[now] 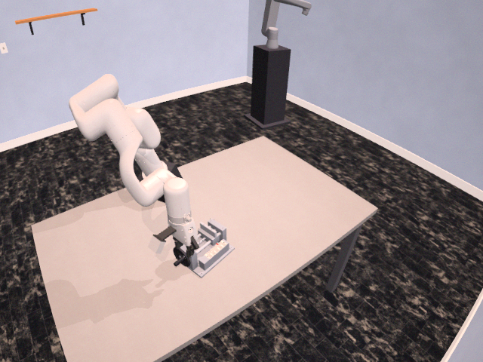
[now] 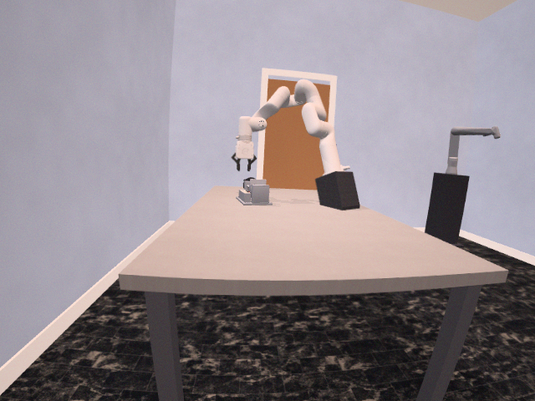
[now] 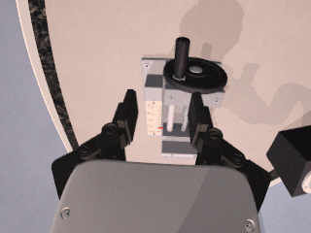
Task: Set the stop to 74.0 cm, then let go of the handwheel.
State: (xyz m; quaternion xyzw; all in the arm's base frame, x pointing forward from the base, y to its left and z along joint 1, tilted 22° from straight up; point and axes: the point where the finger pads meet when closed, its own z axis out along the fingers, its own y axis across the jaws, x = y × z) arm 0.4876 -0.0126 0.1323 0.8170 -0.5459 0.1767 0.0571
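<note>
My gripper is now 10 mm past the handwheel knob, 30 mm to the left of it and 80 mm above it. Also, from my hand: sliding stop block 80 mm behind, 140 mm to the left, 80 mm below; then black handwheel 20 mm behind, 10 mm to the right, 80 mm below.
</note>
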